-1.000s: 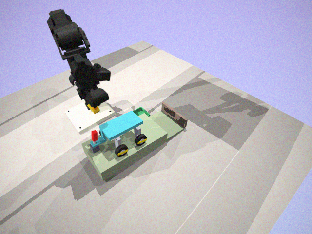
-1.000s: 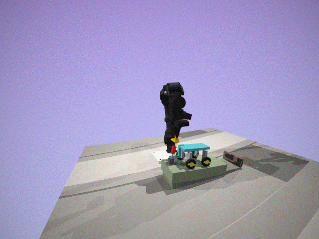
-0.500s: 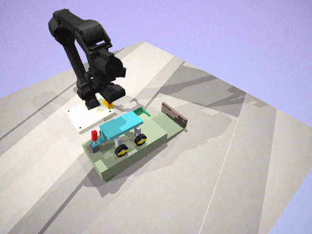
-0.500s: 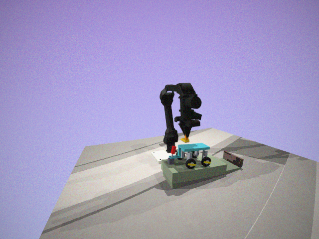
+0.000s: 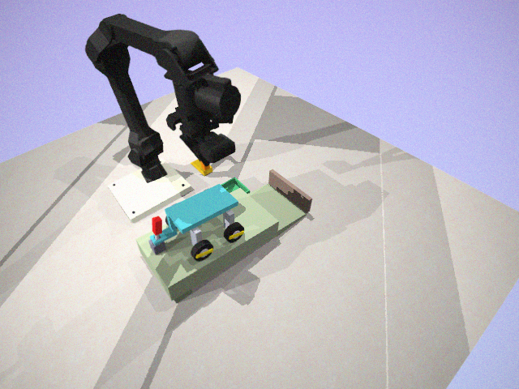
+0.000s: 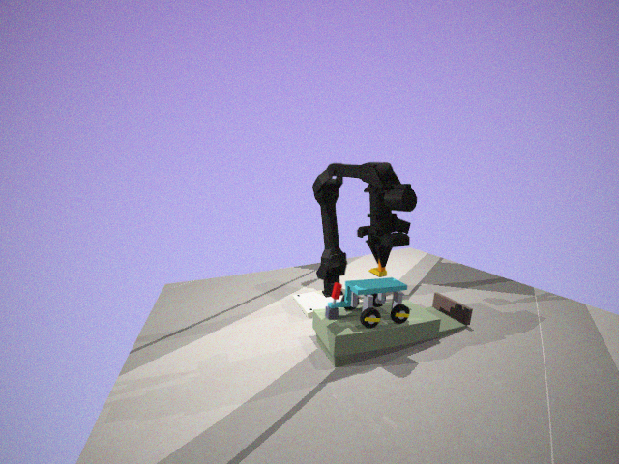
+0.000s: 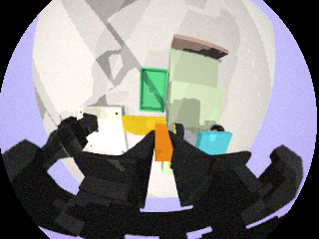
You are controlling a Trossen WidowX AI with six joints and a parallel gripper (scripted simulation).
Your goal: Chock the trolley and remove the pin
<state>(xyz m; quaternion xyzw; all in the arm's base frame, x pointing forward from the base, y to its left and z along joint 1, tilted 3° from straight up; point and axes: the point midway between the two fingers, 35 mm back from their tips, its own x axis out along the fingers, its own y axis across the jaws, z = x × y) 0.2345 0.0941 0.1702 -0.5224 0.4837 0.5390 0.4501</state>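
Right now the yellow chock is 20 mm behind my gripper tip and 10 mm below it. Round my gripper tip: red-headed stop pin (100 mm ahead, 160 mm to the right, 30 mm below); then pale green ramp (110 mm ahead, 60 mm to the right, 110 mm below); then cyan-topped trolley (110 mm ahead, 70 mm to the right, 50 mm below).
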